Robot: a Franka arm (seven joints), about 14 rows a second.
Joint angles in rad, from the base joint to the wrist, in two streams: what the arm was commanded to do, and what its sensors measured. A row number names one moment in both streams.
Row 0, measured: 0.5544, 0.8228, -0.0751, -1.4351, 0.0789, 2.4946, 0.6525
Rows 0 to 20, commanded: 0.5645, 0.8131, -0.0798, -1.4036, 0.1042, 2.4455, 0.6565; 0.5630, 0.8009, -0.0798, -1.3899, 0.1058, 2.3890, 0.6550; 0.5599, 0.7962, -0.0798, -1.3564, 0.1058, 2.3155, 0.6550; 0.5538, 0.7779, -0.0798, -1.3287, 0.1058, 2.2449, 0.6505; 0.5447, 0.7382, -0.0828, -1.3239, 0.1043, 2.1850, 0.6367; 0.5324, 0.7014, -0.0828, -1.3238, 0.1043, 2.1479, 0.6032; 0.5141, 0.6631, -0.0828, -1.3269, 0.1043, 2.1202, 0.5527; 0.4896, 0.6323, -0.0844, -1.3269, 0.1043, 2.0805, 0.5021; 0.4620, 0.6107, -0.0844, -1.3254, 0.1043, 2.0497, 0.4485; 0.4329, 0.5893, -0.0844, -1.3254, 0.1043, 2.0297, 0.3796; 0.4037, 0.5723, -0.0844, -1.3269, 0.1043, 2.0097, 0.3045; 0.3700, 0.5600, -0.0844, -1.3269, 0.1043, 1.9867, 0.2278; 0.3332, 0.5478, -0.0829, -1.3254, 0.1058, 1.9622, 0.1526; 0.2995, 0.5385, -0.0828, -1.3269, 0.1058, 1.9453, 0.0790; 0.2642, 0.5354, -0.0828, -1.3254, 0.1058, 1.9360, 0.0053; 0.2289, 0.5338, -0.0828, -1.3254, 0.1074, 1.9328, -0.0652; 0.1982, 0.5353, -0.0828, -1.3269, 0.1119, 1.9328, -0.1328; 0.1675, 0.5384, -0.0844, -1.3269, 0.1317, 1.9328, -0.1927; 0.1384, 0.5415, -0.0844, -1.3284, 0.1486, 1.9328, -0.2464; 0.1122, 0.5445, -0.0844, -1.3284, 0.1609, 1.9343, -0.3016; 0.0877, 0.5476, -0.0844, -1.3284, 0.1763, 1.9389, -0.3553
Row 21, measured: 0.1349, 0.5605, -0.1026, -1.3102, 0.1409, 1.9375, -0.2616
